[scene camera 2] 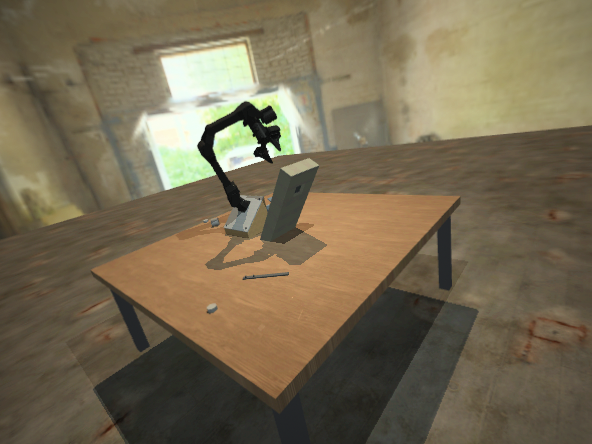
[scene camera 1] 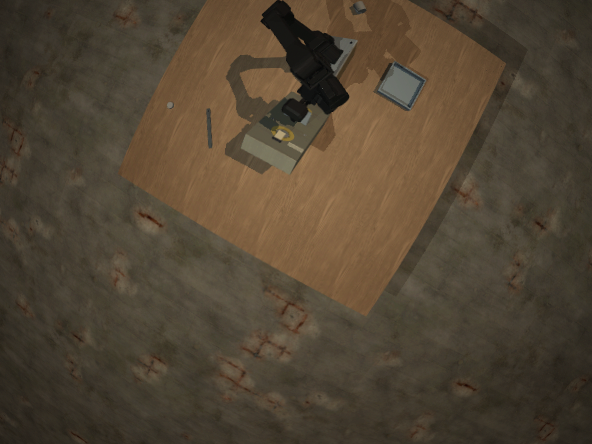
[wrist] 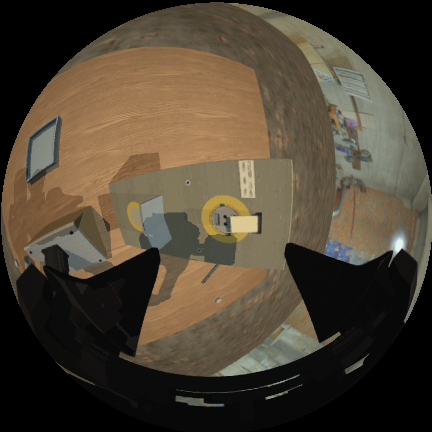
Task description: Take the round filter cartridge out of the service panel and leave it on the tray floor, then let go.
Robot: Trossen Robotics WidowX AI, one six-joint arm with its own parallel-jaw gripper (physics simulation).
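Observation:
The service panel (scene camera 1: 270, 152) (scene camera 2: 290, 205) (wrist: 170, 185) is a grey-green slab that leans on the table beside the arm's base. In the wrist view a round grey part (wrist: 219, 216), which looks like the filter cartridge, sits in the panel inside a yellow ring (wrist: 205, 217) (scene camera 1: 291, 136). A cream block (wrist: 244, 224) partly covers its right side. My gripper (scene camera 2: 275, 156) (wrist: 223, 253) is wide open and empty, above the panel's face and apart from it. The blue-rimmed square tray (scene camera 1: 401, 86) (wrist: 44, 149) lies on the table with nothing on its floor.
A pale blue-grey flap (wrist: 156, 222) stands out from the panel beside another yellow ring. The arm's base (scene camera 2: 245, 215) (wrist: 65, 245) is close by. A dark rod (scene camera 1: 209, 128) (scene camera 2: 266, 275) and a small white disc (scene camera 1: 170, 105) (scene camera 2: 212, 308) lie on the table.

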